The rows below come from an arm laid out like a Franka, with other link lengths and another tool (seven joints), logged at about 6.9 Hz.
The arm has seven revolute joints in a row. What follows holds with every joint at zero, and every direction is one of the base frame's.
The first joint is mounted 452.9 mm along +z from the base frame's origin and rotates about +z.
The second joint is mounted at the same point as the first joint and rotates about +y.
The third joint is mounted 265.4 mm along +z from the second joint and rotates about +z.
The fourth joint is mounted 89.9 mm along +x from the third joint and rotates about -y.
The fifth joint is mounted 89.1 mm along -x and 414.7 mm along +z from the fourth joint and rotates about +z.
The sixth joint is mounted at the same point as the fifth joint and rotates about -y.
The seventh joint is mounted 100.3 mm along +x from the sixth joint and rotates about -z.
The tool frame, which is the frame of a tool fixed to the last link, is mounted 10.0 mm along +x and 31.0 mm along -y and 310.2 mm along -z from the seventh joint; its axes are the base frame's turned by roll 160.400, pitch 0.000 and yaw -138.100 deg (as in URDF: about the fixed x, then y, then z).
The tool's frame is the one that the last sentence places.
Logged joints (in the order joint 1, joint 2, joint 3, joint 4, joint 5, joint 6, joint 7), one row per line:
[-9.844, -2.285, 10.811, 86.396, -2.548, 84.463, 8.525]
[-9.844, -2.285, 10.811, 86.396, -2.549, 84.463, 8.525]
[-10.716, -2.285, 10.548, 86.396, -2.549, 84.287, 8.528]
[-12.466, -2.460, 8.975, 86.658, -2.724, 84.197, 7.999]
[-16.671, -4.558, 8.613, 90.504, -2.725, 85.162, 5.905]
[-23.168, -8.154, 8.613, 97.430, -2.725, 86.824, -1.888]
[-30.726, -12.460, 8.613, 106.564, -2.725, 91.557, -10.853]
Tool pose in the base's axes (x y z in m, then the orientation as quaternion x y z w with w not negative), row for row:
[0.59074, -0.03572, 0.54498, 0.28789, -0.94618, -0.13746, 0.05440]
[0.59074, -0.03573, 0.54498, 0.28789, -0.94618, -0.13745, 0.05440]
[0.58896, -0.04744, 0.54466, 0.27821, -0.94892, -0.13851, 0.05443]
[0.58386, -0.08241, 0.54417, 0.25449, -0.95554, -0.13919, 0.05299]
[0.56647, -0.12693, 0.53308, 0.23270, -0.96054, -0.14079, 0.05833]
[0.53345, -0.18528, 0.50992, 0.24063, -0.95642, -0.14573, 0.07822]
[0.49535, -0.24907, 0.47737, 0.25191, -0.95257, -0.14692, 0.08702]
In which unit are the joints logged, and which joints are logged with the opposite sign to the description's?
The joints are logged in degrees. Opposite sign: joint 4.
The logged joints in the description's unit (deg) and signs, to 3 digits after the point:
[-9.844, -2.285, 10.811, -86.396, -2.548, 84.463, 8.525]
[-9.844, -2.285, 10.811, -86.396, -2.549, 84.463, 8.525]
[-10.716, -2.285, 10.548, -86.396, -2.549, 84.287, 8.528]
[-12.466, -2.460, 8.975, -86.658, -2.724, 84.197, 7.999]
[-16.671, -4.558, 8.613, -90.504, -2.725, 85.162, 5.905]
[-23.168, -8.154, 8.613, -97.430, -2.725, 86.824, -1.888]
[-30.726, -12.460, 8.613, -106.564, -2.725, 91.557, -10.853]

